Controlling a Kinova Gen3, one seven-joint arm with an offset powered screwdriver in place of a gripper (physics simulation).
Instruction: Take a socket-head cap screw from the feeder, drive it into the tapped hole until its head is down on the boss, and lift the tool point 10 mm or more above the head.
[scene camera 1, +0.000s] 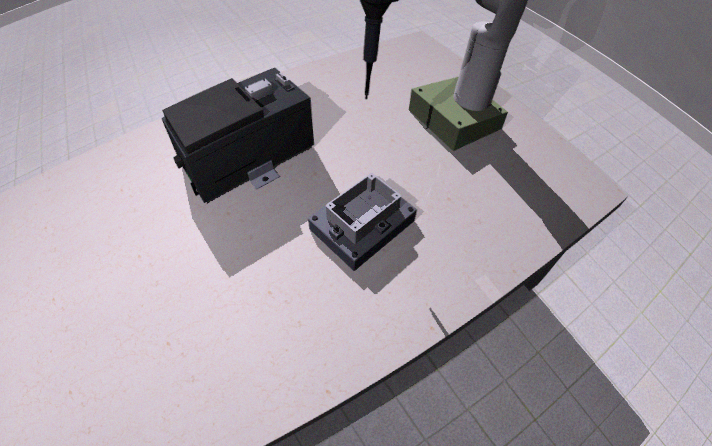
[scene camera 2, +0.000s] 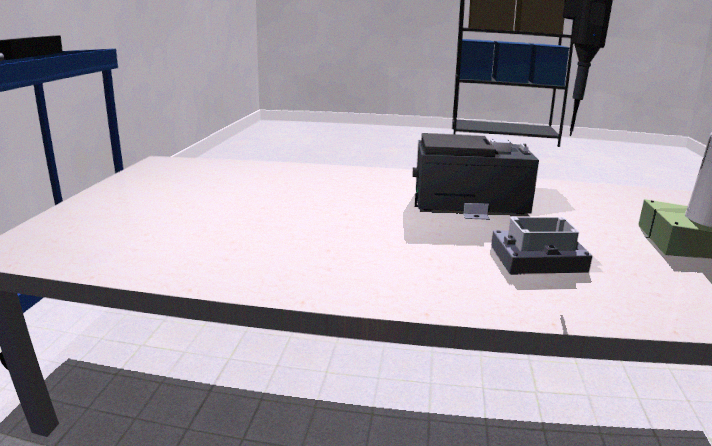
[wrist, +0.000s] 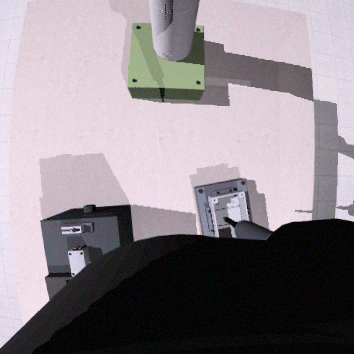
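My gripper, a dark screwdriver with a thin bit (scene camera 1: 366, 97) (scene camera 2: 571, 133) (wrist: 227, 220), points down in the air, apart from the feeder and the housing. The bit tip is too small to tell whether a screw is on it. The black feeder (scene camera 1: 252, 136) (scene camera 2: 475, 183) (wrist: 55, 250) stands on the table, with a small pale pick-up part (scene camera 1: 283, 80) (scene camera 2: 523, 149) (wrist: 77, 229) on top. An open grey housing (scene camera 1: 344, 224) (scene camera 2: 546, 242) sits on a dark fixture plate (scene camera 1: 336, 250) (scene camera 2: 551, 264) (wrist: 201, 206). The tapped hole cannot be singled out.
The arm's green base block (scene camera 1: 441, 120) (scene camera 2: 683, 236) (wrist: 145, 65) stands on the table (scene camera 1: 157, 325) (scene camera 2: 262, 236) (wrist: 100, 120). A small bracket (scene camera 1: 264, 179) (scene camera 2: 476, 212) sits at the feeder's side. A shelf rack (scene camera 2: 456, 105) and a blue bench (scene camera 2: 78, 61) stand beyond the table.
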